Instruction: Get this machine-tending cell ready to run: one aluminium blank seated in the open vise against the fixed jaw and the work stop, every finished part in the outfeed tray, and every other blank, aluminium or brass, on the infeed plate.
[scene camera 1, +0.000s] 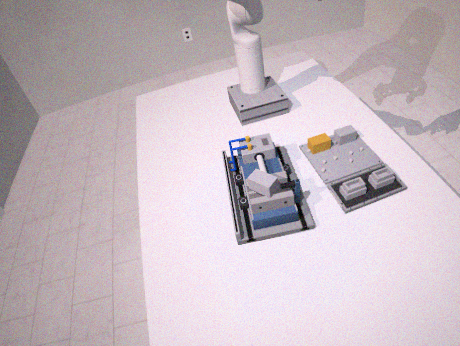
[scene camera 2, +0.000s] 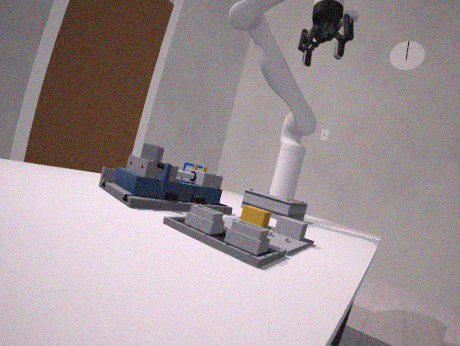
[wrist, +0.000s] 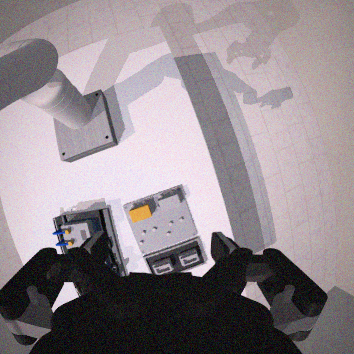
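Seen in the pictures: gripper, fingertip midpoint: (scene camera 2: 321, 62) (wrist: 159, 243); arm's base, link origin: (scene camera 1: 253, 87) (scene camera 2: 280, 196) (wrist: 77, 114).
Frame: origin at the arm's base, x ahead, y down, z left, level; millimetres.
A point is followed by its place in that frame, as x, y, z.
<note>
The vise (scene camera 1: 275, 218) {571, 17, -85} (scene camera 2: 145, 187) {549, 30, -29} has a grey aluminium blank (scene camera 1: 263, 182) {525, -64, -95} (scene camera 2: 152, 151) {528, -49, -69} lying skewed over its jaws, sticking up above them; the finger hides it in the wrist view. A brass blank (scene camera 1: 319, 143) {349, 26, 113} (scene camera 2: 256, 216) {349, 40, 132} (wrist: 140, 213) {333, 24, 122} and another aluminium blank (scene camera 1: 345, 134) {340, 25, 202} (scene camera 2: 291, 228) {340, 40, 219} are at the back edge of the infeed plate (scene camera 1: 342, 167) {432, 60, 151} (wrist: 162, 215) {361, 60, 182}. Two stepped finished parts, one (scene camera 1: 353, 188) {537, 29, 130} (scene camera 2: 204, 219) {540, 42, 153} (wrist: 162, 266) {522, 43, 139} and another (scene camera 1: 382, 177) {528, 29, 219} (scene camera 2: 247, 237) {532, 43, 238} (wrist: 189, 258) {518, 41, 230}, sit in the outfeed tray (scene camera 1: 376, 200) {570, 62, 185} (scene camera 2: 215, 244) {567, 62, 211}. My gripper (scene camera 2: 323, 60) {299, -361, 180} (wrist: 159, 243) {299, -361, 180} is open and empty, high above the table.
The robot's base block (scene camera 1: 265, 106) {118, 15, 13} (scene camera 2: 274, 202) {116, 17, 42} (wrist: 87, 135) {77, 0, 24} stands behind the vise and plate. Blue hoses (scene camera 1: 231, 152) {363, -32, -144} rise at the vise's rear, and a dark blue upright (scene camera 2: 165, 181) {518, 8, -6} stands at its side. The outfeed tray adjoins the infeed plate's front edge.
</note>
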